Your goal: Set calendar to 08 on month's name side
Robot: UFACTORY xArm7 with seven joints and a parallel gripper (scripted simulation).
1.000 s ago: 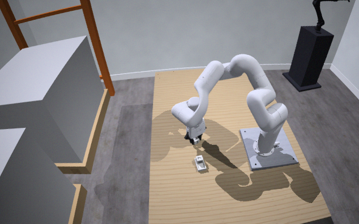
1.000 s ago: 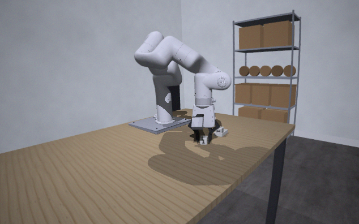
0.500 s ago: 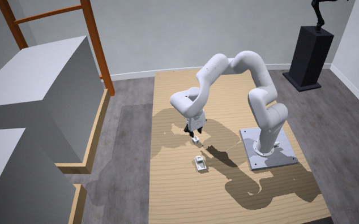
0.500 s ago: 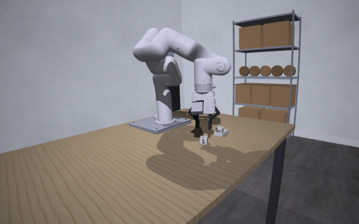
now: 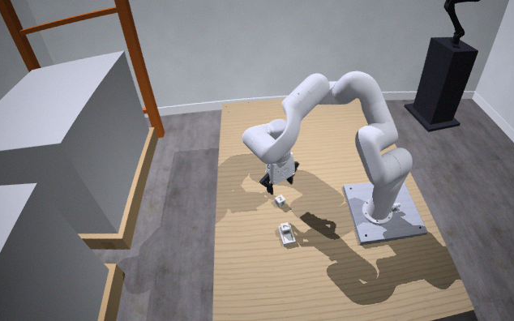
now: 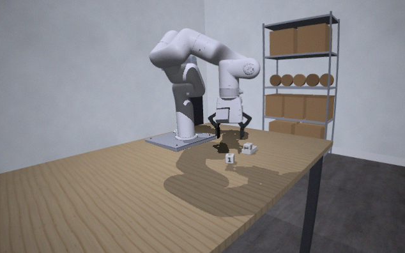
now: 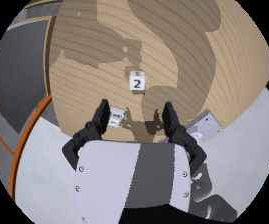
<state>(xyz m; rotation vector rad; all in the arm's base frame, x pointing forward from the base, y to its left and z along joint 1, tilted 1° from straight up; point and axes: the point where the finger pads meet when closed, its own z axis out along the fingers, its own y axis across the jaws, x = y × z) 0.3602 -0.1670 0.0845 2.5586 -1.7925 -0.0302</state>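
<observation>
Right now the white digit cube is 100 mm below my hand. The rest, counted from my hand: white tray: 20 mm ahead, 160 mm to the left, 100 mm below.
</observation>
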